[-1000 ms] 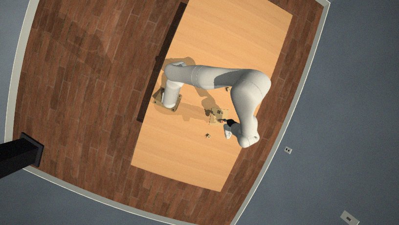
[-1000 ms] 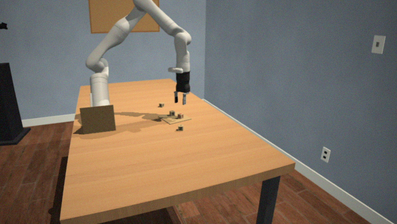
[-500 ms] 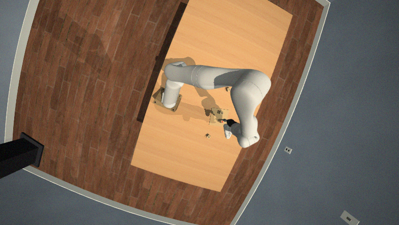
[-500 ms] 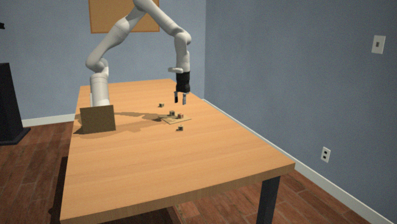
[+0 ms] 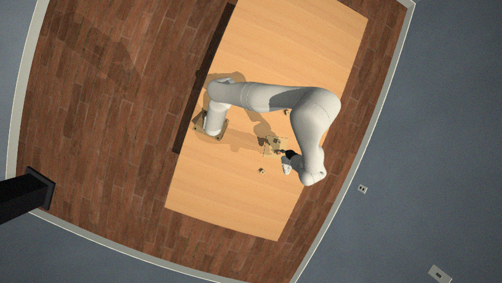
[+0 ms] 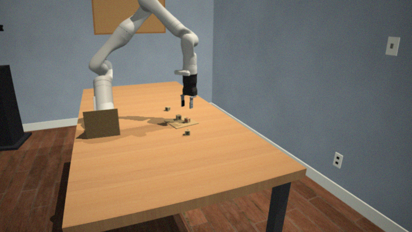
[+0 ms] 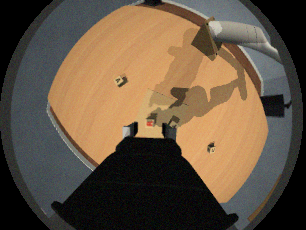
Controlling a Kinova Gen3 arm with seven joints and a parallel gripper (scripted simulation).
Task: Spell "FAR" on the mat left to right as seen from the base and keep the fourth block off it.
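My hand is 3 cm past the tan mat, 1 cm to the right of it and 10 cm above it.
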